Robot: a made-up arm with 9 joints. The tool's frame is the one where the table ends. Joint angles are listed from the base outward.
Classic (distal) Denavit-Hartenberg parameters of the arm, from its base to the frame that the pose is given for. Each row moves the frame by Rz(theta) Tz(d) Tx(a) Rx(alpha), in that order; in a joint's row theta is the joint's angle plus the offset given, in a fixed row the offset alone. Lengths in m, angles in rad.
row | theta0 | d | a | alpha
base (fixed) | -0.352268 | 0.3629 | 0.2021 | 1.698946
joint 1 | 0.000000 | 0.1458 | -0.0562 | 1.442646
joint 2 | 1.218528 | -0.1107 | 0.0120 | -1.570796
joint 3 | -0.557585 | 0.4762 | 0.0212 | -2.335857
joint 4 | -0.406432 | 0.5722 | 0.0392 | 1.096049
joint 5 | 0.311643 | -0.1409 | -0.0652 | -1.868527
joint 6 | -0.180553 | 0.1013 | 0.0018 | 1.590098
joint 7 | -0.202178 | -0.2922 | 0.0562 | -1.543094
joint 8 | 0.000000 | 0.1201 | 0.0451 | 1.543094
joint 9 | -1.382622 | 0.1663 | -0.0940 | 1.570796
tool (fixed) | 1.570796 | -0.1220 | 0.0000 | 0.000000
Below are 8 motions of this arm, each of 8 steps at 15 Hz.
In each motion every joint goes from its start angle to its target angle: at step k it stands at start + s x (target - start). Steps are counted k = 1, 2, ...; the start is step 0. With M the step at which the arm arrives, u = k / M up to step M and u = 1 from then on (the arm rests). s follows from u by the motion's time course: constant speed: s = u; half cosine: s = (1 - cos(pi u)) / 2; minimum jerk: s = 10 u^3 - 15 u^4 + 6 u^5.
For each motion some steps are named. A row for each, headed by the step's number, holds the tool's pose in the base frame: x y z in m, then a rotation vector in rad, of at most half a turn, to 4 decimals.
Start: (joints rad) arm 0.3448 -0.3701 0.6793 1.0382 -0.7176 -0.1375 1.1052 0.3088 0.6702
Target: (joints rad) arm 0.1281 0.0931 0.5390 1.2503 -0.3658 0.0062 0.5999 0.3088 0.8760
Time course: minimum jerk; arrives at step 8
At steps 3, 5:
3: 0.2675 0.1916 0.6435 0.6189 -1.4649 0.2642
5: 0.3146 0.1499 0.7078 0.7521 -1.4754 -0.0048

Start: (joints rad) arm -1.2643 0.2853 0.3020 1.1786 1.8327 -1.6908 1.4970 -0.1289 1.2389
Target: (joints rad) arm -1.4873 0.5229 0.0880 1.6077 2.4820 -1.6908 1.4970 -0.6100 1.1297
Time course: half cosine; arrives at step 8
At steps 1, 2, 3, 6, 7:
1: 0.5135 -0.0697 0.6043 0.1490 2.0094 -2.1267
2: 0.5302 -0.0773 0.6102 0.2859 2.0281 -2.0262
3: 0.5559 -0.0903 0.6182 0.4935 2.0249 -1.8828
6: 0.6416 -0.1468 0.6417 1.1439 1.7509 -1.4679
7: 0.6570 -0.1601 0.6465 1.2525 1.6530 -1.3978

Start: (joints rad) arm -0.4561 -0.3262 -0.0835 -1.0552 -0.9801 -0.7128 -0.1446 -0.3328 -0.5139
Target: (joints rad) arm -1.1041 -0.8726 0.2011 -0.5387 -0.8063 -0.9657 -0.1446 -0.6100 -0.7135
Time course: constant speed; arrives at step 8
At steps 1, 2, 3, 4, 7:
1: 0.3656 -0.8261 0.7241 2.4760 0.6884 -0.2419
2: 0.4488 -0.8082 0.6635 2.4755 0.8873 -0.2956
3: 0.5218 -0.7798 0.5980 2.4633 1.0904 -0.3366
4: 0.5833 -0.7419 0.5301 2.4398 1.2963 -0.3624
7: 0.6967 -0.5848 0.3376 2.3092 1.9115 -0.3260

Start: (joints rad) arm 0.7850 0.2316 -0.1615 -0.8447 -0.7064 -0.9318 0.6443 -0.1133 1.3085
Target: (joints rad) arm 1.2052 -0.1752 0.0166 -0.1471 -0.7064 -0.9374 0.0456 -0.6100 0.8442
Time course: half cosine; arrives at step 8
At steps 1, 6, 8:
1: -0.2246 -0.7793 0.4037 -1.4589 -0.8500 -0.4005
6: -0.1100 -0.6288 0.6922 -2.4910 -1.3400 -0.5245
8: -0.1125 -0.5705 0.7304 -2.6581 -1.4211 -0.6117

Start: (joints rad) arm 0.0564 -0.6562 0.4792 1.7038 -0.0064 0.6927 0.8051 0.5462 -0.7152
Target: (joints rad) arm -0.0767 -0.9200 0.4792 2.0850 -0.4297 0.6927 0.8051 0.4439 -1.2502
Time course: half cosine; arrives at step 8
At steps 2, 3, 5, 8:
2: -0.2943 0.2212 0.8320 0.5964 0.0161 0.4363
3: -0.3048 0.1907 0.8485 0.5217 0.0872 0.4610
5: -0.3238 0.1057 0.8841 0.3242 0.2382 0.5587
8: -0.3300 0.0243 0.9103 0.1474 0.3337 0.6763

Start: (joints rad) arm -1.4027 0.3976 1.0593 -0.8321 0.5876 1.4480 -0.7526 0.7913 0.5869
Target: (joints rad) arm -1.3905 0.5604 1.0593 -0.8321 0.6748 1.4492 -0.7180 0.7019 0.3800
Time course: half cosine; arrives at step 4
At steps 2, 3, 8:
2: 0.3001 -0.6206 0.6966 -2.1343 -0.0986 -0.8128
3: 0.2982 -0.6048 0.7259 -2.2620 -0.0383 -0.7612
8: 0.2978 -0.5975 0.7378 -2.3146 -0.0129 -0.7388

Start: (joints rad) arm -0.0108 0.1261 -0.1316 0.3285 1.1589 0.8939 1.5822 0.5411 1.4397
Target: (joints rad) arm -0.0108 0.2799 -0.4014 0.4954 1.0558 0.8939 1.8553 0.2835 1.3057
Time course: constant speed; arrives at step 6
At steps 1, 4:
1: -0.1882 -0.1195 0.7234 2.6277 -0.3022 1.4351
4: -0.2284 -0.1662 0.7307 -2.5170 0.6738 -1.5427

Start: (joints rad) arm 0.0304 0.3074 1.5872 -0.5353 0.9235 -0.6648 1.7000 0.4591 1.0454
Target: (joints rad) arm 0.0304 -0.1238 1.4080 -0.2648 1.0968 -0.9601 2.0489 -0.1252 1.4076
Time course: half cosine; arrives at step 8
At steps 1, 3, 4, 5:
1: 0.0002 -0.3399 0.6469 -0.7373 1.1648 0.9148
3: -0.0157 -0.3266 0.6548 -0.5311 1.3319 1.1524
4: -0.0207 -0.3216 0.6724 -0.4004 1.4756 1.3037
5: -0.0180 -0.3191 0.6972 -0.2853 1.6414 1.4370

